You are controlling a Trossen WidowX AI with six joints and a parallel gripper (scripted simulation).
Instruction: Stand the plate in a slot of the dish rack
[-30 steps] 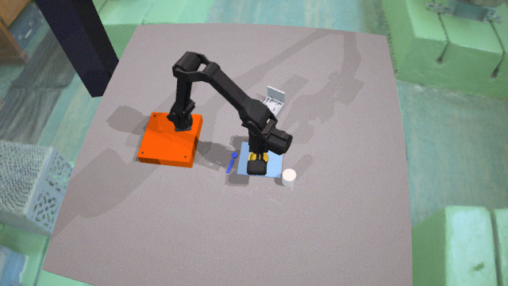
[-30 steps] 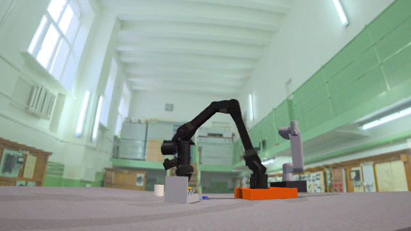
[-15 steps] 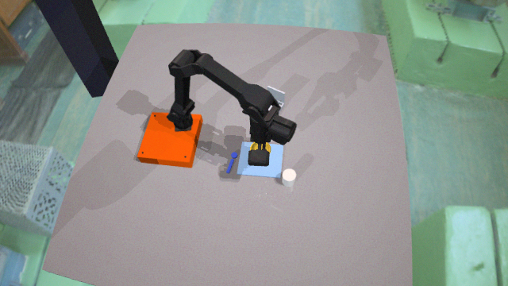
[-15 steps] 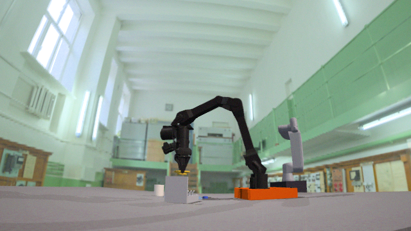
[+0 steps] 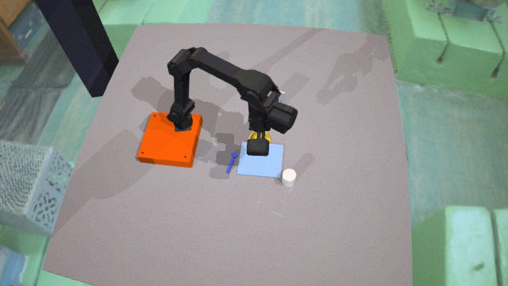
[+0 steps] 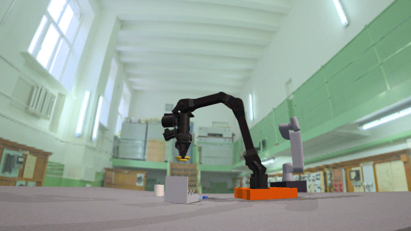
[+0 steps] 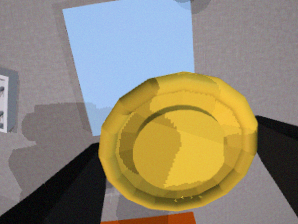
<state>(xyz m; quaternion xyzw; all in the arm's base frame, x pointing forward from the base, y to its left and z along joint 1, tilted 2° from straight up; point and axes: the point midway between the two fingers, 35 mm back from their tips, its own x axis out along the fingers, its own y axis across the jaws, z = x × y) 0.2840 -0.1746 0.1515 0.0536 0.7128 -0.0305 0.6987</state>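
The grey dish rack is 220 mm to the left of my gripper tip, 140 mm below it and 40 mm ahead of it. Also, from my gripper tip: white cup (140 mm below, 90 mm ahead, 70 mm to the right); yellow plate (10 mm above); light blue mat (160 mm below, 20 mm to the left).
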